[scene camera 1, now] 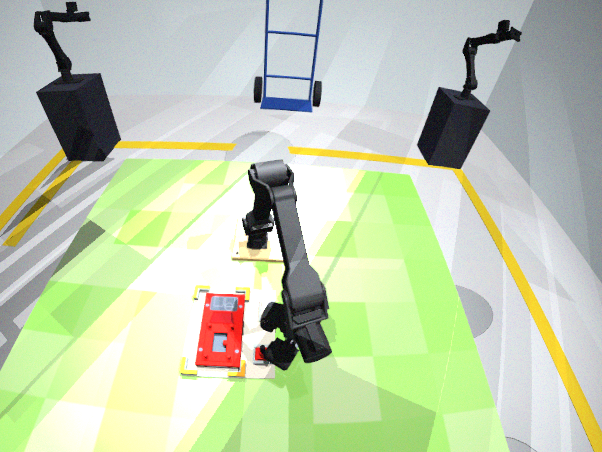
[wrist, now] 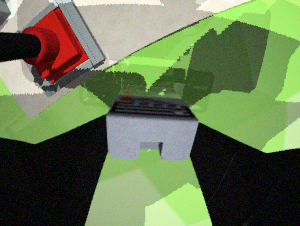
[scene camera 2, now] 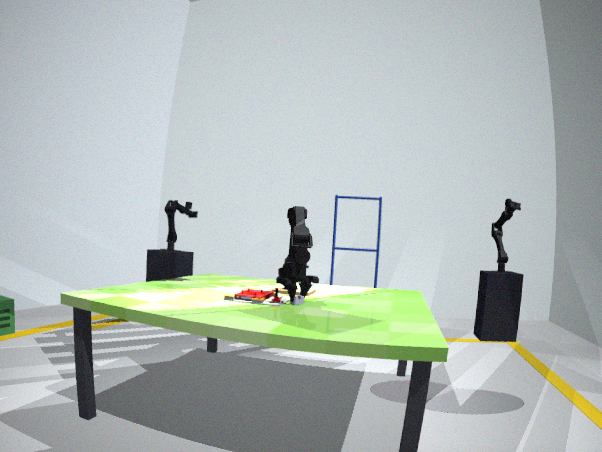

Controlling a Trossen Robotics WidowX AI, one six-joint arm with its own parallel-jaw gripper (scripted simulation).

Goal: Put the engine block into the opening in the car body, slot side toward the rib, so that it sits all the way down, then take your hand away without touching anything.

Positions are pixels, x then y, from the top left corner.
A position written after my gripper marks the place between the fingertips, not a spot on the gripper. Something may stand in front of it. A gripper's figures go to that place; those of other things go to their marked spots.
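My gripper (wrist: 149, 122) is sitting 100 mm from the lens, and there's a grey engine block (wrist: 132, 123) that's 70 mm from the lens.
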